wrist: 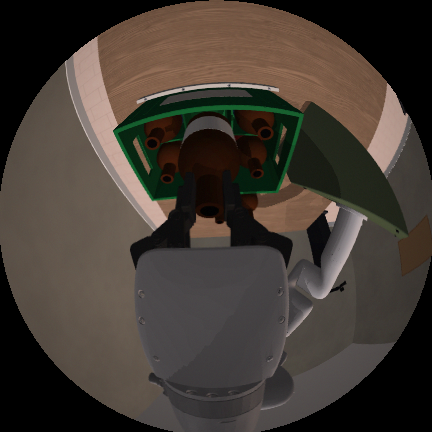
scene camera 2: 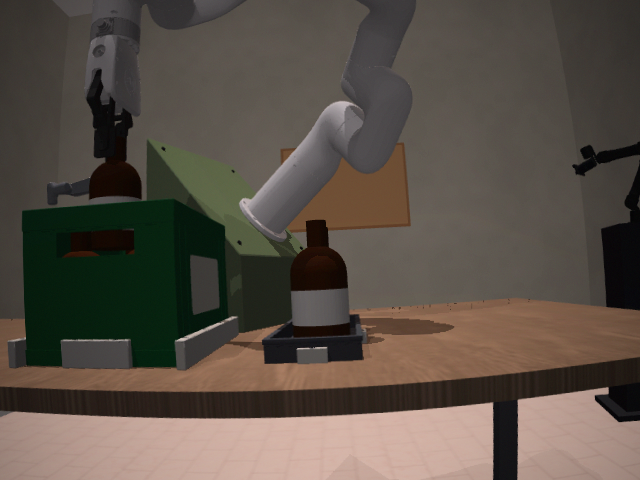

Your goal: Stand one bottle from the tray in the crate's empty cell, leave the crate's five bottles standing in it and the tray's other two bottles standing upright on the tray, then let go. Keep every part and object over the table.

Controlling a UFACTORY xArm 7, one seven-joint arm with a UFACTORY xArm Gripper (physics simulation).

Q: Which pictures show my gripper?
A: The wrist view and scene camera 2: all of them.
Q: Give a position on a brown bottle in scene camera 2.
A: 115, 181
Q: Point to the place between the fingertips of my gripper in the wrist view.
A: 208, 180
